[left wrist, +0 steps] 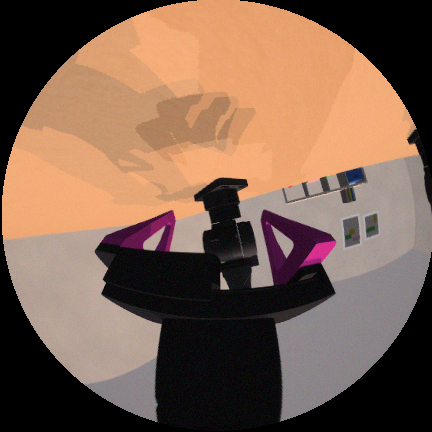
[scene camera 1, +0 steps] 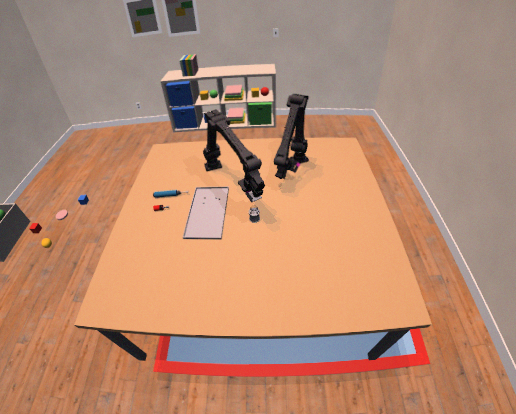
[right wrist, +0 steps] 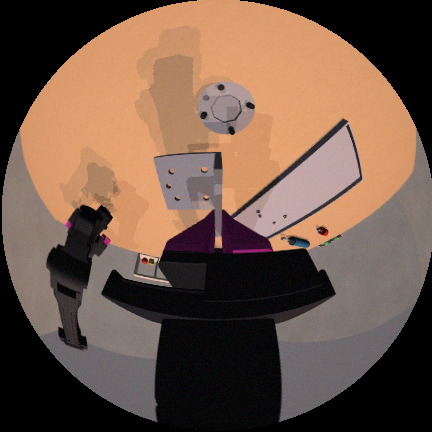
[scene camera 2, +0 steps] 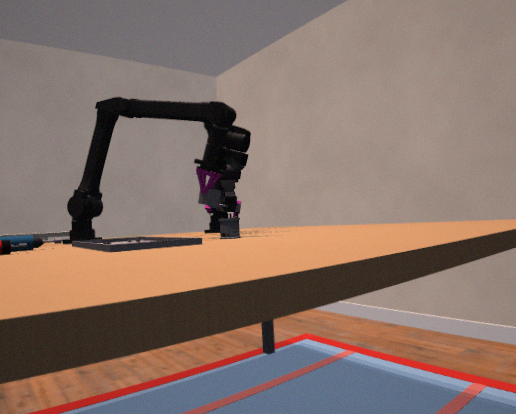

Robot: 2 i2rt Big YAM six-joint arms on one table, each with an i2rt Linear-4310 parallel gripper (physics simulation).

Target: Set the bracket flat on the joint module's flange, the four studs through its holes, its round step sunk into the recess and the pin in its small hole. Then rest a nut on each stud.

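Places are measured from the left arm's base along level axes (x ahead, y down, z left), in centimetres.
Pixels of known places: left gripper, fingertip midpoint: (left wrist: pixel 217 214); right gripper, fingertip midpoint: (scene camera 1: pixel 247 192) (right wrist: pixel 217 214) (scene camera 2: pixel 203 194); left arm's base, origin of the base link: (left wrist: pixel 218 187) (scene camera 1: pixel 299 159) (scene camera 2: pixel 219 232); right arm's base, origin of the base link: (scene camera 1: pixel 213 166) (right wrist: pixel 218 250).
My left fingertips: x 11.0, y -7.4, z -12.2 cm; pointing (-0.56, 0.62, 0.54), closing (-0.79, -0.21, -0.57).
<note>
For each thing: its top centre in the pictures, then the offset to it from my left fingertips. "spot": a spot on its surface instead.
- joint module, middle of its top: (right wrist: pixel 226 109) (scene camera 2: pixel 228 213) (scene camera 1: pixel 253 209) dx +30.2, dy +0.0, dz -37.3 cm
- flat grey tray, middle of its top: (scene camera 2: pixel 128 239) (right wrist: pixel 299 202) (scene camera 1: pixel 207 209) dx +14.0, dy +5.8, dz -61.7 cm
- blue-handled tool, surface spot: (scene camera 1: pixel 167 193) spot: dx -8.9, dy +4.0, dz -82.9 cm
The joint module (scene camera 1: pixel 254 214) stands on the table, right of the tray. In the right wrist view its round grey flange (right wrist: pixel 225 106) shows an octagonal recess and dark studs around it. My right gripper (scene camera 1: pixel 254 196) hangs just above and behind the module, shut on the upright wall of the grey bracket (right wrist: pixel 188 181). The bracket's plate with several holes lies level in the air, short of the flange. Small dark nuts (right wrist: pixel 271 217) lie on the tray. My left gripper (left wrist: pixel 217 214) (scene camera 1: pixel 296 166) is open and empty, folded back near its base.
A flat grey tray (scene camera 1: pixel 207 211) lies left of the module. A blue-handled tool (scene camera 1: pixel 167 193) and a small red one (scene camera 1: pixel 159 208) lie further left. A shelf (scene camera 1: pixel 219 96) stands behind the table.
</note>
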